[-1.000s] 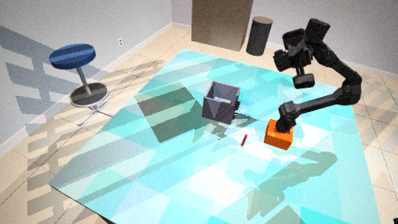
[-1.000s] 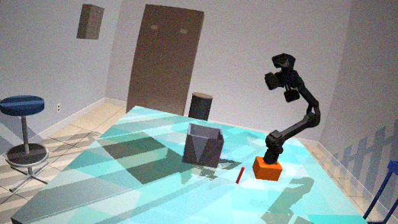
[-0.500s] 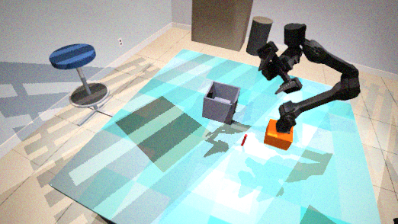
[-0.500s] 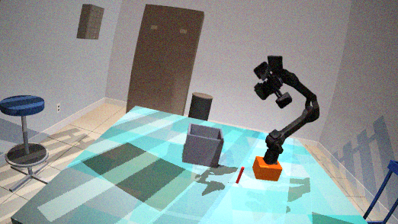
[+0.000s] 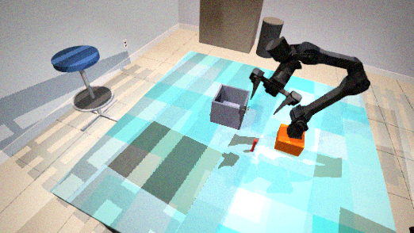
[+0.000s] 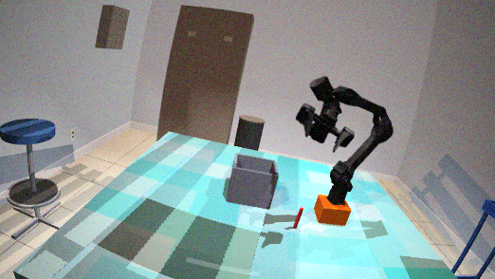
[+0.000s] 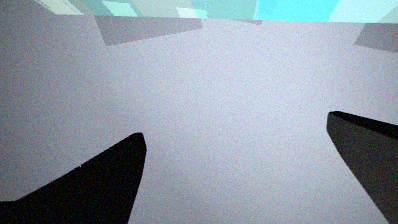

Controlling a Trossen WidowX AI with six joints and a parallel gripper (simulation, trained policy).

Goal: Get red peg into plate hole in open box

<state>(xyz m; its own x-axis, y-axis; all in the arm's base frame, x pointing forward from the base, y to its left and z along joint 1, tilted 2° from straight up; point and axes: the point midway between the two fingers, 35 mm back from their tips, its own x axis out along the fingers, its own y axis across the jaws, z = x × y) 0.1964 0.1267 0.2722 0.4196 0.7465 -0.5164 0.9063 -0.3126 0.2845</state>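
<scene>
The red peg is 280 mm below my gripper tip, 60 mm to the right of it and 30 mm behind it. From my gripper tip the other things lie so: plate 270 mm to the right, 270 mm below, 100 mm ahead.
</scene>
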